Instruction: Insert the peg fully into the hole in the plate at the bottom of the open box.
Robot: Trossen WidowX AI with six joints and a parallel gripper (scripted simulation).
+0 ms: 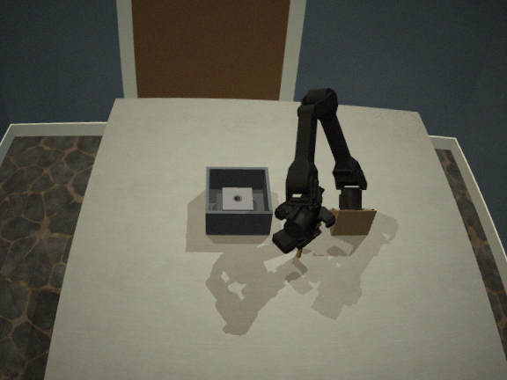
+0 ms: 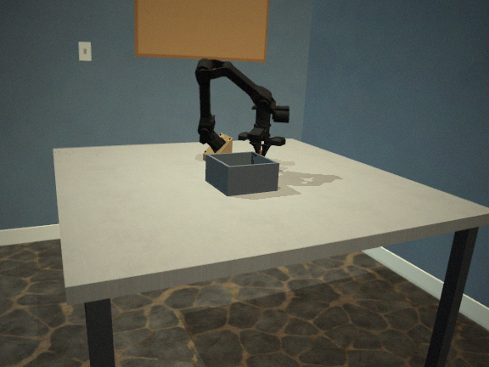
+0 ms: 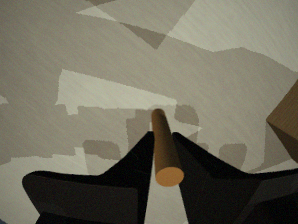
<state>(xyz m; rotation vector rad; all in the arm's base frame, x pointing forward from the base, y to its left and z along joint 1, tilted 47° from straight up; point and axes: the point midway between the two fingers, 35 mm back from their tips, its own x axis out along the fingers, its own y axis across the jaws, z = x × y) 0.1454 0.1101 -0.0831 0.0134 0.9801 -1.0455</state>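
Now: the plate 200 mm ahead of my hand, 150 mm to the right of it and 30 mm below it. Also, from my hand: peg: 40 mm below; box: 200 mm ahead, 150 mm to the right, 50 mm below.
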